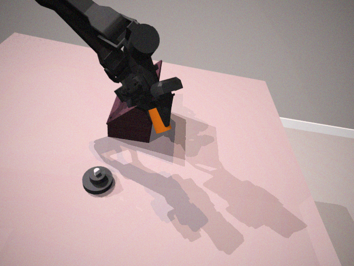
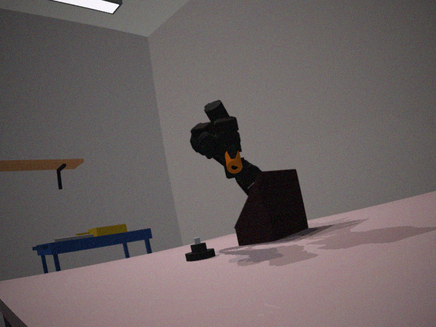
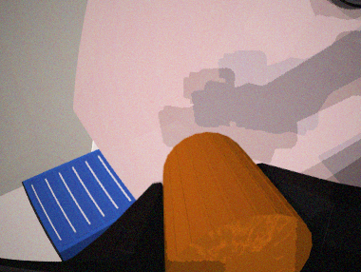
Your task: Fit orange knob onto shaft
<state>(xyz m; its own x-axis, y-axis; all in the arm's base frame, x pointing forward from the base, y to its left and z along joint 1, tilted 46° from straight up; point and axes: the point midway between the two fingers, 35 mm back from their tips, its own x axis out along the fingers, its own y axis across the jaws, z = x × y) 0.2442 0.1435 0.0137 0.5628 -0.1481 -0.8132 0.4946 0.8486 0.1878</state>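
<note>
Now: the orange knob 2 cm to the right of my gripper tip, 2 cm behind it and 2 cm above it. Also, from my gripper tip: round dark pedestal: 20 cm below, 16 cm to the right, 4 cm ahead.
</note>
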